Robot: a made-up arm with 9 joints.
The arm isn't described. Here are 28 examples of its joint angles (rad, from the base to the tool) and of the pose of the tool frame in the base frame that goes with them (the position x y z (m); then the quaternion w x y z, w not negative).
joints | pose
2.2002 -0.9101 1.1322 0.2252 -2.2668 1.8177 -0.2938 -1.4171 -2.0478 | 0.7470 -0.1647 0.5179 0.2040 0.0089 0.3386 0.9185
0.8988 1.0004 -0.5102 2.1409 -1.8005 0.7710 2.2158 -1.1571 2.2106 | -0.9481 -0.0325 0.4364 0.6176 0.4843 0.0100 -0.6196
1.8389 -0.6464 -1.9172 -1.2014 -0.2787 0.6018 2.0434 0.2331 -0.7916 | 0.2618 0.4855 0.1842 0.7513 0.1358 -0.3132 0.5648
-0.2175 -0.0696 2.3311 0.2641 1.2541 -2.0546 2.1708 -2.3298 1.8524 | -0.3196 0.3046 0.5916 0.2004 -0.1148 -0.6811 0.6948
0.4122 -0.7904 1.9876 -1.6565 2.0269 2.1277 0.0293 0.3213 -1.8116 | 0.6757 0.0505 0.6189 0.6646 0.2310 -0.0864 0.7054
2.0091 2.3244 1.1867 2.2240 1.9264 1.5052 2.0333 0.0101 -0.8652 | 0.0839 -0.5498 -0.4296 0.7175 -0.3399 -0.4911 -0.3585
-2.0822 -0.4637 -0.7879 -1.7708 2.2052 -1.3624 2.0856 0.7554 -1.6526 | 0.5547 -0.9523 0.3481 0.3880 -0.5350 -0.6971 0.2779
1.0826 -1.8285 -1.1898 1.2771 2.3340 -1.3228 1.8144 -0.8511 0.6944 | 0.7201 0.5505 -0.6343 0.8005 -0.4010 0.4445 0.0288
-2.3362 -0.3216 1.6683 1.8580 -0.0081 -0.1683 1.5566 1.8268 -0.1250 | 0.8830 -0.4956 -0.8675 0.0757 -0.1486 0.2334 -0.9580
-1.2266 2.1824 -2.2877 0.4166 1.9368 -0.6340 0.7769 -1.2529 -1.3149 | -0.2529 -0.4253 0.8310 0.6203 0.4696 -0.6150 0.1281
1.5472 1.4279 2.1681 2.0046 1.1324 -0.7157 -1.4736 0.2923 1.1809 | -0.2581 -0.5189 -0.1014 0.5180 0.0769 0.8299 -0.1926
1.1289 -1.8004 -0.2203 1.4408 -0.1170 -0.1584 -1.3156 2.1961 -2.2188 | 0.4260 0.3638 -0.4611 0.0338 0.6314 0.6274 0.4545
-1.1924 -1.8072 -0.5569 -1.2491 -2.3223 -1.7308 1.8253 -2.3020 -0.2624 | 0.8255 -0.5769 -0.3271 0.2111 -0.9299 -0.2080 0.2179
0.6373 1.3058 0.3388 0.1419 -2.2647 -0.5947 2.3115 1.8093 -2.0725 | -0.9568 0.3481 -0.2019 0.4063 0.6705 0.2840 0.5519
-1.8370 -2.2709 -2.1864 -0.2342 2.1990 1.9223 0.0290 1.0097 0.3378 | 0.8809 0.0425 0.4846 0.0629 -0.4644 0.8638 0.1849
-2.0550 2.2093 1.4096 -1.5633 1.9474 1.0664 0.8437 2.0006 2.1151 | -0.7897 -0.0726 -0.2232 0.7908 0.4439 -0.3173 0.2773
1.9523 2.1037 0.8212 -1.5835 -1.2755 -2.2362 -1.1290 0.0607 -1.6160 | -0.2103 0.0160 -0.1959 0.7203 -0.5169 -0.4430 -0.1331
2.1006 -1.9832 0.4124 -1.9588 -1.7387 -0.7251 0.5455 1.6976 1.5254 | 0.2192 0.0291 0.1083 0.0247 -0.9159 0.0210 0.4000
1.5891 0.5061 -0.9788 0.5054 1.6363 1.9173 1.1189 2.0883 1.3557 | 0.1790 0.2376 1.2939 0.2033 0.1471 0.3253 -0.9117
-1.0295 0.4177 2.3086 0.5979 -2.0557 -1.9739 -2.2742 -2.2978 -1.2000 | 0.1536 0.2805 -0.8702 0.8184 -0.1585 -0.4906 -0.2540
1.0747 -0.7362 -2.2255 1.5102 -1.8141 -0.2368 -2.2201 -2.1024 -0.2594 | 0.5517 -0.3118 0.6035 0.2618 -0.3513 -0.0776 0.8956
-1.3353 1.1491 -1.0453 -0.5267 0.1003 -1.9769 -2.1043 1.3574 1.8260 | 0.1815 -0.5932 -0.2394 0.6164 0.7101 0.1184 0.3190
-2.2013 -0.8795 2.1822 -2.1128 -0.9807 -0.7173 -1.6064 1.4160 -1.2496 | 0.6289 -0.5420 -0.4435 0.7488 -0.0698 -0.2312 -0.6172
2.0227 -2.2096 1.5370 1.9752 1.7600 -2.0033 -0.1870 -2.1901 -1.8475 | 0.6703 -0.2580 -0.2104 0.0184 0.1503 0.7501 -0.6438
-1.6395 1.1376 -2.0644 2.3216 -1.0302 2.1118 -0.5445 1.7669 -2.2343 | -0.5790 -0.0087 0.0671 0.6368 -0.4074 0.4113 0.5093
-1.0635 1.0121 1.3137 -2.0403 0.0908 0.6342 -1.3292 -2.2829 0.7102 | -0.8164 0.4530 -0.2052 0.1978 -0.9272 0.3174 -0.0203
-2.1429 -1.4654 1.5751 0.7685 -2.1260 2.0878 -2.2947 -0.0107 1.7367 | 1.1527 -0.3598 0.1001 0.5500 -0.0257 0.8126 -0.1912
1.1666 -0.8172 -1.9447 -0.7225 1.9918 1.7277 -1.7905 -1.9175 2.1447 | 0.0992 1.0626 0.7249 0.1916 0.5930 -0.6093 -0.4903
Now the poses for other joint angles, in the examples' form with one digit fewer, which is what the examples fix.
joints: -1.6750 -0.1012 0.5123 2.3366 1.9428 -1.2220 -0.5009 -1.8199 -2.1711
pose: 0.377 0.268 -0.253 0.757 -0.282 0.520 -0.277
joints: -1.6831 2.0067 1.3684 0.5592 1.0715 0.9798 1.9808 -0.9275 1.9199
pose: -0.901 0.814 -0.168 0.477 -0.777 -0.321 0.255
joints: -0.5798 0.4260 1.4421 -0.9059 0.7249 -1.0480 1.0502 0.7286 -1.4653
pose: -0.004 0.331 0.294 0.810 -0.511 0.013 0.288
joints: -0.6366 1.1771 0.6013 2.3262 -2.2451 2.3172 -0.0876 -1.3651 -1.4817
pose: -0.407 0.214 -0.056 0.725 0.376 0.341 -0.465
